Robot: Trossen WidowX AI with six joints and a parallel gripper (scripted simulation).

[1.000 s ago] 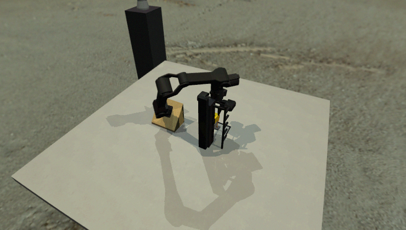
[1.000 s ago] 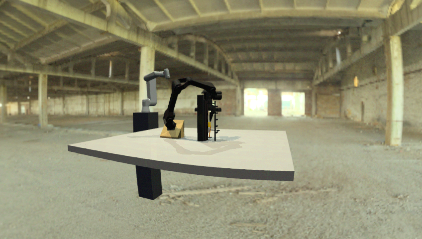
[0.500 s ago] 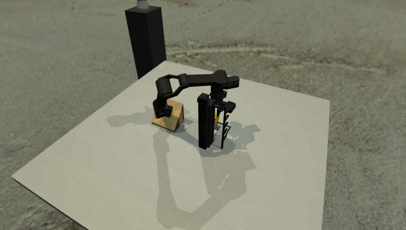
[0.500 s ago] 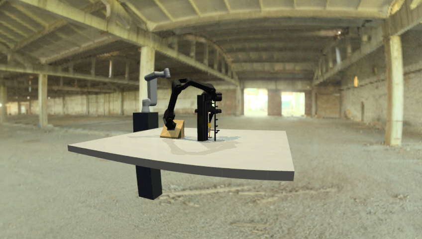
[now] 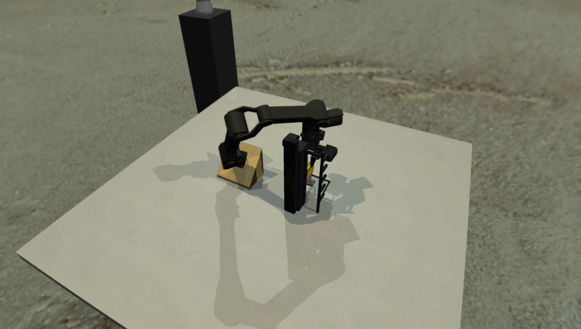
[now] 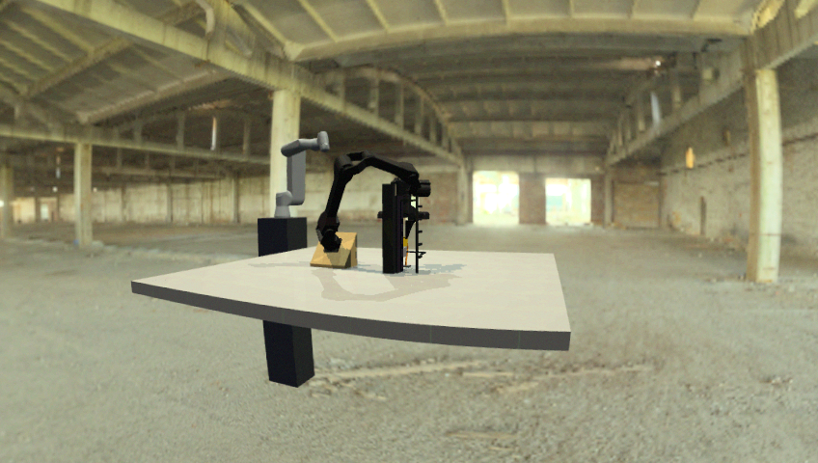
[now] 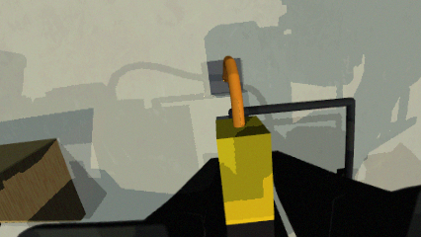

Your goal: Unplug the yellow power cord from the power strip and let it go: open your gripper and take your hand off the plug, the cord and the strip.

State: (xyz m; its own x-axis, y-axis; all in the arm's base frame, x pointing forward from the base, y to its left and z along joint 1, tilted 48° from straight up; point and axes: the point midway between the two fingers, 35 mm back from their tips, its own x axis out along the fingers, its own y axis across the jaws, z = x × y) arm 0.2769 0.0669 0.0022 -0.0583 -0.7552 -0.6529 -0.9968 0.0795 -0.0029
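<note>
My gripper tip is now 30 mm to the left of the yellow plug.
</note>
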